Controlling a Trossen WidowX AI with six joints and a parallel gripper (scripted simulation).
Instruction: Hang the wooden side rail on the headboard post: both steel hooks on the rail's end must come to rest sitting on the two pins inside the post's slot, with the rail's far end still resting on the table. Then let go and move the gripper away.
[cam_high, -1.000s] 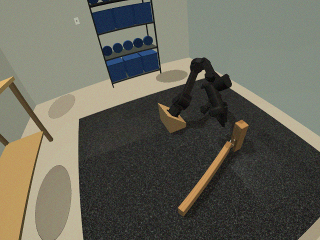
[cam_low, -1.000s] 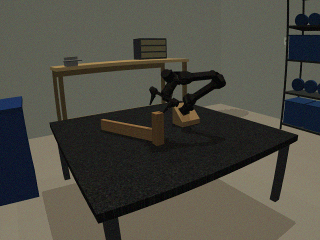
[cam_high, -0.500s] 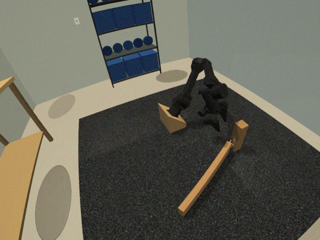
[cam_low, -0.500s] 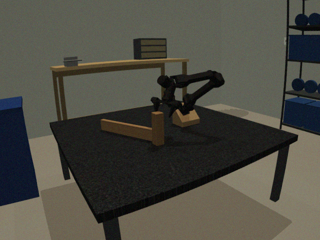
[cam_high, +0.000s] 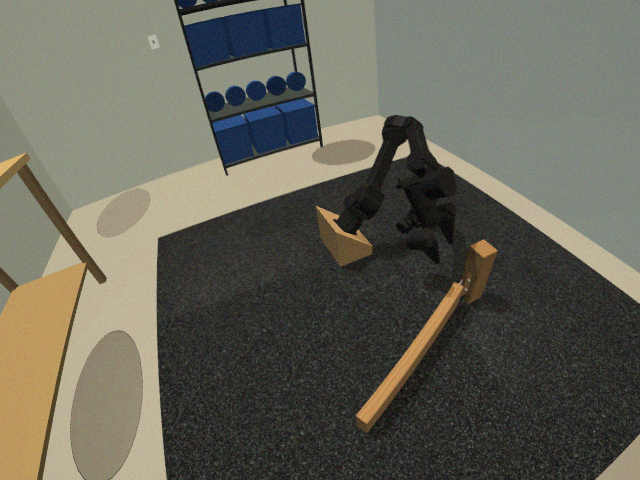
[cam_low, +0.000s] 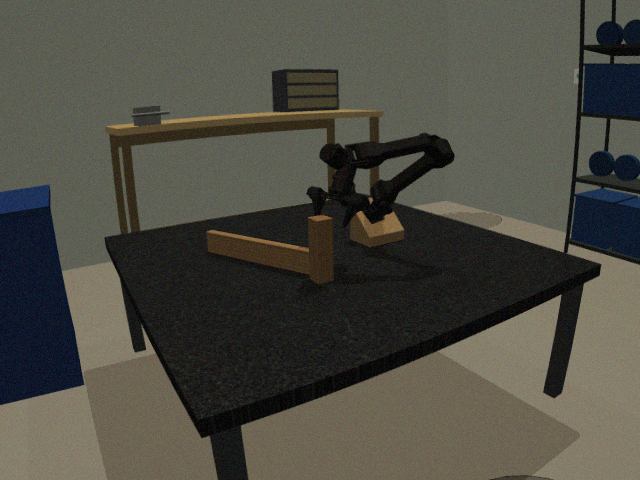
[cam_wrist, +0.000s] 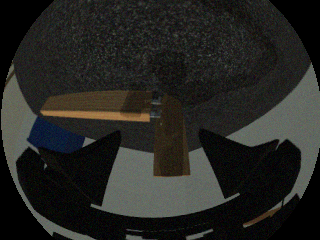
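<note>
My gripper tip is now 80 mm short of the headboard post, 50 mm to the right of it and 50 mm above it.
</note>
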